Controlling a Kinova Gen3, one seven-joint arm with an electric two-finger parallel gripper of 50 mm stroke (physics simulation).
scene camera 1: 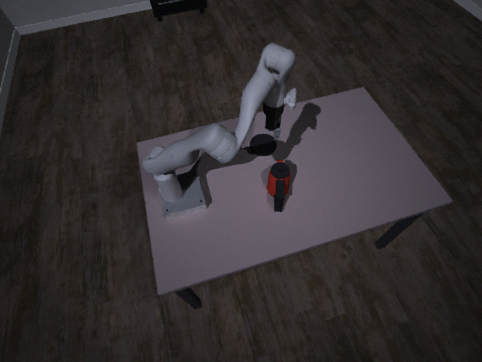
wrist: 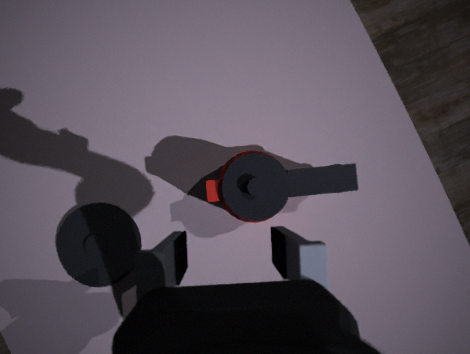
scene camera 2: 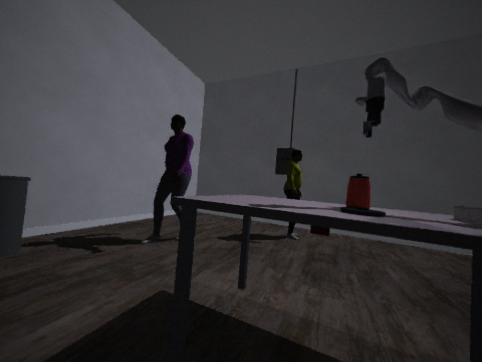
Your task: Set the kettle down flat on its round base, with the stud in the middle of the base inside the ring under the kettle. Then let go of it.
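The red kettle [scene camera 1: 272,184] [scene camera 2: 358,192] [wrist: 265,200] stands upright on the table, with a dark lid on top. Its black handle [scene camera 1: 280,192] [wrist: 325,179] points away from the round base in the wrist view, and its short red spout [wrist: 212,190] points to the left. The round black base [scene camera 1: 263,145] [scene camera 2: 372,213] [wrist: 72,245] lies flat on the table, apart from the kettle. A small round stud [wrist: 90,243] shows faintly in its middle. The ring under the kettle is hidden. My gripper [scene camera 1: 277,135] [scene camera 2: 368,134] [wrist: 229,247] is open and empty, pointing down, high above the table.
The pink table [scene camera 1: 360,160] [scene camera 2: 225,201] carries the arm's mounting block [scene camera 1: 184,204]. A person in purple [scene camera 2: 177,152] and one in yellow-green [scene camera 2: 293,175] stand beyond the table. A grey bin [scene camera 2: 12,215] stands at the left. The arm casts dark shadows across the table.
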